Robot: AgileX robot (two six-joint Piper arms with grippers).
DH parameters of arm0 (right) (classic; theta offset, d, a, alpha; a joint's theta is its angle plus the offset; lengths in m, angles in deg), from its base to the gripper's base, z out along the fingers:
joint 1: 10.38 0.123 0 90
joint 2: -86.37 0 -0.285 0
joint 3: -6.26 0 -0.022 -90
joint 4: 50.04 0.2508 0 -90
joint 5: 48.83 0 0.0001 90
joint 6: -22.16 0.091 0 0
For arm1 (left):
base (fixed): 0 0 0 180
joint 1: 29.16 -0.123 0 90
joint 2: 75.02 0 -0.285 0
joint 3: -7.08 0 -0.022 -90
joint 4: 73.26 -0.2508 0 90
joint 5: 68.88 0 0.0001 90
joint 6: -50.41 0.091 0 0
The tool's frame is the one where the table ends.
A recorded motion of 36 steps. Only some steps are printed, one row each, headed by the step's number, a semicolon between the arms.
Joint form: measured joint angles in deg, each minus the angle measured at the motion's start. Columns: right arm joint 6, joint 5, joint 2, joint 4, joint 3, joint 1; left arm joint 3, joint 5, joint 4, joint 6, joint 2, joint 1.
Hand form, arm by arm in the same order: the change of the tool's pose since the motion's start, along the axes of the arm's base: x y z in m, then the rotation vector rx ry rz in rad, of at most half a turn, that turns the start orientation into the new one. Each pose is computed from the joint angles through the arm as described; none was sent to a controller.
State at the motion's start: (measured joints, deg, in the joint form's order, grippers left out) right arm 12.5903 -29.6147 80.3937 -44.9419 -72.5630 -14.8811; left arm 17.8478 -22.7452 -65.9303 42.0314 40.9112 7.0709
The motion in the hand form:
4: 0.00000 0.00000 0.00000 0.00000 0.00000 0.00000; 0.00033 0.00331 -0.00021 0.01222 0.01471 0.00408
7: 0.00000 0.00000 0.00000 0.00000 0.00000 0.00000; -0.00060 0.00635 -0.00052 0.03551 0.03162 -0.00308
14: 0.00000 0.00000 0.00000 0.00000 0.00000 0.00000; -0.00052 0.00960 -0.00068 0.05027 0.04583 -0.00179
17: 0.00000 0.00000 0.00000 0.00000 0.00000 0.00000; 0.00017 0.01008 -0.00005 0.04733 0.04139 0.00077
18: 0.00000 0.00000 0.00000 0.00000 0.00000 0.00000; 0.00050 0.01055 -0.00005 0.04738 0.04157 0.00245
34: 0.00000 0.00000 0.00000 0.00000 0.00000 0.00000; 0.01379 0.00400 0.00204 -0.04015 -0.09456 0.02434
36: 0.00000 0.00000 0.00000 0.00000 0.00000 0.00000; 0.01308 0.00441 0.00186 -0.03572 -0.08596 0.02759
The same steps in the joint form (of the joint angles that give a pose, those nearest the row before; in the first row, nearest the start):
4: 0.00 0.00 0.00 0.00 0.00 0.00; 0.00 1.10 -0.19 0.00 0.00 -0.46
7: 0.00 0.00 0.00 0.00 0.00 0.00; 0.00 2.68 -0.97 0.00 0.00 -0.66
14: 0.00 0.00 0.00 0.00 0.00 0.00; 0.00 3.84 -1.34 0.00 0.00 -1.05
17: 0.00 0.00 0.00 0.00 0.00 0.00; 0.00 3.63 -1.34 0.00 -0.10 -1.18
18: 0.00 0.00 0.00 0.00 0.00 0.00; 0.00 3.64 -1.34 0.00 -0.10 -1.28
34: 0.00 0.00 0.00 0.00 0.00 0.00; 0.00 -5.69 -1.09 0.00 -0.10 -1.50
36: 0.00 0.00 0.00 0.00 0.00 0.00; 0.00 -5.15 -1.09 -0.24 -0.10 -1.50

